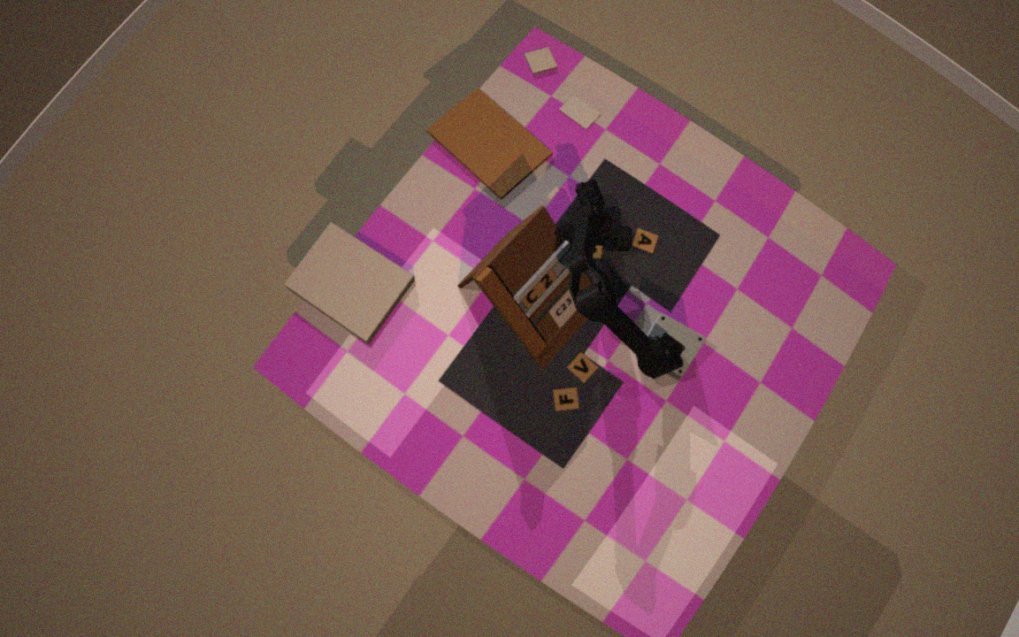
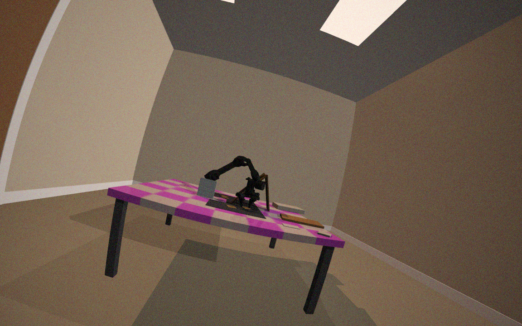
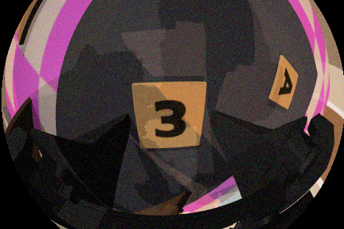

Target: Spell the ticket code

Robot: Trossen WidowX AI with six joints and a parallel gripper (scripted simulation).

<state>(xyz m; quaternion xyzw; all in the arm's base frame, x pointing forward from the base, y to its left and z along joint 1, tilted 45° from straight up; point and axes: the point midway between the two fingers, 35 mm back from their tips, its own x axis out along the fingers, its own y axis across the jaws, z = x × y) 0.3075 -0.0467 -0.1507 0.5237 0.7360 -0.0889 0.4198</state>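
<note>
Right now my gripper tip is right at the 3 tile. From my gripper tip the other things lie so: c tile 30 mm ahead, 250 mm to the left, 160 mm above; 2 tile 30 mm ahead, 200 mm to the left, 160 mm above; white ticket 40 mm behind, 200 mm to the left, 70 mm above.
</note>
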